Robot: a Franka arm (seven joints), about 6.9 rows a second.
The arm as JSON. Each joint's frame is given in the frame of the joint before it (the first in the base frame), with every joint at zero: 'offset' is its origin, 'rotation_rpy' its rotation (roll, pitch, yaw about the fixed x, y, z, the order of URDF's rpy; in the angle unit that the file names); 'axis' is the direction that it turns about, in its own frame. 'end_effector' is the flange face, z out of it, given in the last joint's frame.
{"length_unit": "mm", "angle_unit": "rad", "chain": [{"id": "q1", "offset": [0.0, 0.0, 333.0], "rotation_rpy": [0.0, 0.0, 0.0], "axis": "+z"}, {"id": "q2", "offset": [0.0, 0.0, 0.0], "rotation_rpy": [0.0, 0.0, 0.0], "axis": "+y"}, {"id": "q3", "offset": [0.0, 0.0, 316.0], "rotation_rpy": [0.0, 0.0, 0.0], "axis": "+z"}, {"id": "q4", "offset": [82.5, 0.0, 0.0], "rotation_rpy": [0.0, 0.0, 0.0], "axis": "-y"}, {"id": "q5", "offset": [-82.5, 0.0, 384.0], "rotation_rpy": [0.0, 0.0, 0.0], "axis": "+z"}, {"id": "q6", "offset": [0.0, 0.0, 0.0], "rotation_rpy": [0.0, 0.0, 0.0], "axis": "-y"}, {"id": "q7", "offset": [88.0, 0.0, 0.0], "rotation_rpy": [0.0, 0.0, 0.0], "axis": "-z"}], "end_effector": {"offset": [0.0, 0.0, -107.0], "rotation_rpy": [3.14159, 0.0, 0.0]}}
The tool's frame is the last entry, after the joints.
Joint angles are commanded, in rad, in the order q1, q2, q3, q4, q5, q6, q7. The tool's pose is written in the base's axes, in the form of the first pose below.
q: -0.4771 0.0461 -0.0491 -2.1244 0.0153 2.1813 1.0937
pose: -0.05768, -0.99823, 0.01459, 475.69; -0.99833, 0.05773, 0.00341, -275.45; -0.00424, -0.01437, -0.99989, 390.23; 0, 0, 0, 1
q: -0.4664 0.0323 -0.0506 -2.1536 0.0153 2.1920 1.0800
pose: -0.03500, -0.99933, 0.01073, 471.95; -0.99936, 0.03507, 0.00633, -267.60; -0.00670, -0.01050, -0.99992, 385.53; 0, 0, 0, 1
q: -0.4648 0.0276 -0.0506 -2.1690 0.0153 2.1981 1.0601
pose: -0.01362, -0.99988, 0.00680, 469.20; -0.99987, 0.01368, 0.00878, -265.08; -0.00887, -0.00668, -0.99994, 381.69; 0, 0, 0, 1
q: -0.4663 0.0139 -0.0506 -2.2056 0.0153 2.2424 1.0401
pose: 0.00440, -0.99966, 0.02554, 463.73; -0.99999, -0.00445, -0.00155, -263.06; 0.00166, -0.02553, -0.99967, 376.62; 0, 0, 0, 1
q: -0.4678 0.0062 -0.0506 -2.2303 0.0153 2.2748 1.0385
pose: 0.00404, -0.99923, 0.03894, 460.08; -0.99995, -0.00440, -0.00915, -262.00; 0.00931, -0.03890, -0.99920, 372.66; 0, 0, 0, 1
